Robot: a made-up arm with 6 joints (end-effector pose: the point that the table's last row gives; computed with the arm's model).
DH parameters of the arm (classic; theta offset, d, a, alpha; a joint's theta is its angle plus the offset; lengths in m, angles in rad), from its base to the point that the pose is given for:
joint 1: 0 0.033 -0.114 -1.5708
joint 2: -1.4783 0 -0.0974 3.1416
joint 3: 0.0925 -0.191 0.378 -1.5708
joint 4: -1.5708 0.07 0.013 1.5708
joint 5: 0 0.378 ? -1.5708
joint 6: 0 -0.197 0.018 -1.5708
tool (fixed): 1.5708 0.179 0 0
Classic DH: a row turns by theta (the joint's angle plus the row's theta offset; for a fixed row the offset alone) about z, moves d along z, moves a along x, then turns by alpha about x.
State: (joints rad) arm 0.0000 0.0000 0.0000 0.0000 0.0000 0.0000
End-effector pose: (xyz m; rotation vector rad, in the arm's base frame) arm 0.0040 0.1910 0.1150 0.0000 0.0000 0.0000
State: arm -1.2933 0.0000 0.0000 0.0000 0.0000 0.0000
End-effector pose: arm 0.1848 0.0485 0.1150 0.0000 0.0000 -1.2933
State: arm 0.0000 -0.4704 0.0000 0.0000 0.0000 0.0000
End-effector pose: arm -0.0460 0.1910 0.1596 0.0000 -0.4704 0.0000
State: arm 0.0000 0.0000 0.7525 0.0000 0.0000 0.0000
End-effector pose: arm -0.1526 0.1910 0.1535 0.0000 -0.7525 0.0000
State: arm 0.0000 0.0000 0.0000 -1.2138 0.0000 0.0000
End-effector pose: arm 0.0040 0.3775 0.2445 1.2138 0.0000 0.0000
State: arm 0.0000 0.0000 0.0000 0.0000 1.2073 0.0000
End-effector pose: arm -0.1108 -0.0015 0.1150 0.0000 0.0000 -1.2073
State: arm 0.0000 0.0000 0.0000 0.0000 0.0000 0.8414
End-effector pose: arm 0.0040 0.3305 0.0687 -0.8414 0.0000 0.0000
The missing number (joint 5, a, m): -0.031
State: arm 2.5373 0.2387 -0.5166 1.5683 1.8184 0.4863
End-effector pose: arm -0.1964 0.1610 0.3973 0.0689 -1.8536 0.7005
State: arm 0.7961 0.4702 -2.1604 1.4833 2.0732 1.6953
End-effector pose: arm 0.2411 -0.0610 -0.6092 2.4931 1.0060 -0.6169
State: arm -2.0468 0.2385 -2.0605 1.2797 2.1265 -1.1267
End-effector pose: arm -0.2833 -0.2356 -0.1010 -0.1618 0.7915 -2.1505
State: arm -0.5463 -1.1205 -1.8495 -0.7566 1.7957 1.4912
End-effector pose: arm 0.1318 0.2072 -0.1108 -0.2317 2.5561 -0.8474
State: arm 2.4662 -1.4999 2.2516 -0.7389 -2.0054 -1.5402
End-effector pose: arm -0.4957 -0.4008 -0.1716 -0.0047 2.7204 -0.8947
